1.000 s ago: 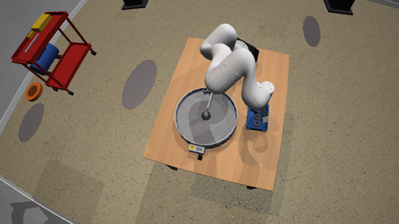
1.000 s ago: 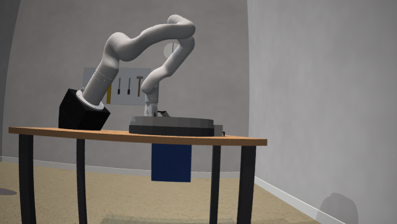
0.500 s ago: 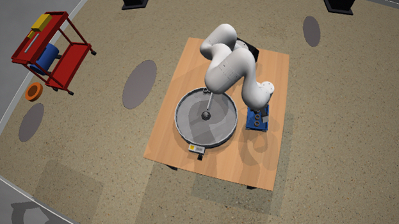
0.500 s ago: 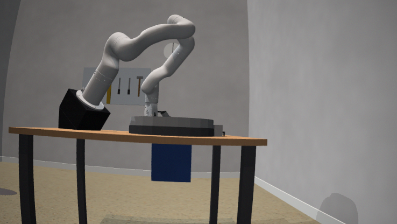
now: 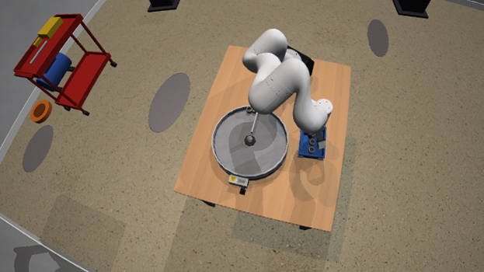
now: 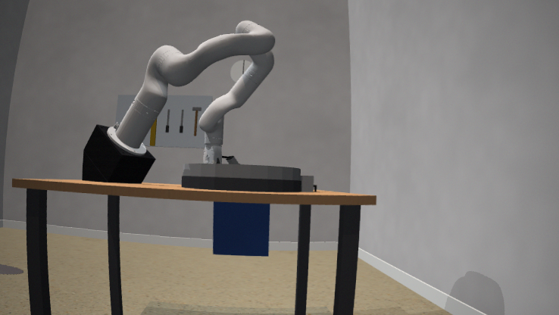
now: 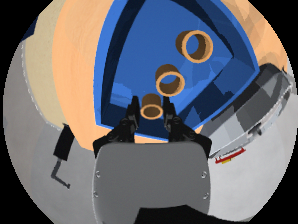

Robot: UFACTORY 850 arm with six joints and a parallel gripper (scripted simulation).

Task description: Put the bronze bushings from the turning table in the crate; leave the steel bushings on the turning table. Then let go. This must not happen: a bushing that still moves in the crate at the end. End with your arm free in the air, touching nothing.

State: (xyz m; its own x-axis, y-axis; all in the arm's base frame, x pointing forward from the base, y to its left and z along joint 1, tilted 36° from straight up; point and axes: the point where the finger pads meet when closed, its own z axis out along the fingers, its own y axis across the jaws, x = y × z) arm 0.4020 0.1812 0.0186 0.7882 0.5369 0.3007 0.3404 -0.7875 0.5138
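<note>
Right now my hand is 5 cm short of the blue crate, 1 cm to the left of it and 1 cm above it. Round my hand: grey turning table 7 cm ahead, 36 cm to the right, 2 cm above.
</note>
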